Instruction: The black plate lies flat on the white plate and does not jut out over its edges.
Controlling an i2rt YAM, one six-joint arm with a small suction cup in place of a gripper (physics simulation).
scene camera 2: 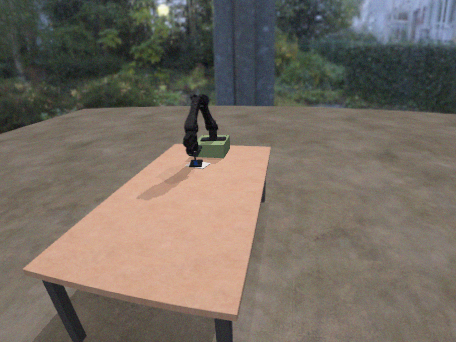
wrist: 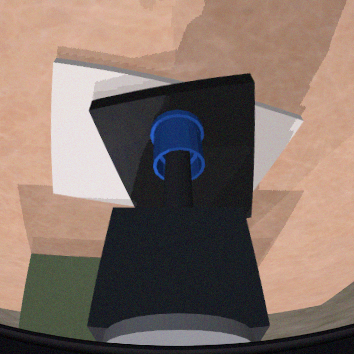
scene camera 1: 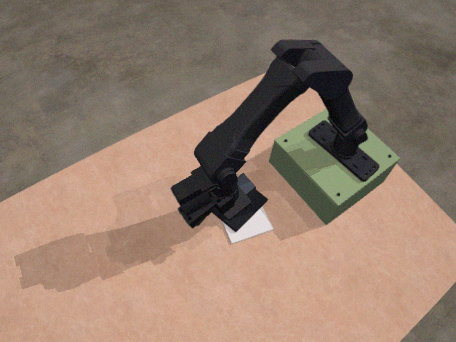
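Where they show: end effector, tool point: (scene camera 2: 195, 165) (wrist: 177, 130); arm's base, origin of the base link: (scene camera 2: 213, 139) (scene camera 1: 343, 150).
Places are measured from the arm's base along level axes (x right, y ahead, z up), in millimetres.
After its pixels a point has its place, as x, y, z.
Observation:
The black plate (scene camera 1: 243, 220) {43, 298, -95} (scene camera 2: 200, 163) {49, 290, -94} (wrist: 225, 130) {106, 311, -95} is over the white plate (scene camera 1: 252, 230) {11, 295, -104} (scene camera 2: 206, 165) {3, 301, -105} (wrist: 75, 130) {18, 310, -104} and turned relative to it. In the wrist view its upper right corner reaches past the white plate's upper edge, and white shows on both sides. I cannot tell whether the two plates touch over their whole faces. My gripper's blue suction cup (scene camera 2: 195, 163) (wrist: 177, 130) stands against the top of the black plate, with the suction off. In scene camera 1 the arm's wrist hides the cup and part of the black plate.
The green box (scene camera 1: 300, 175) {29, 124, -36} (scene camera 2: 215, 148) {-36, 129, -33} (wrist: 60, 290) {-53, 130, -66} carrying the arm's base stands close beside the plates. The wooden table (scene camera 1: 320, 280) {-192, 254, -110} (scene camera 2: 165, 235) {24, 1131, -110} extends away from the box. The arm's shadow falls across the table.

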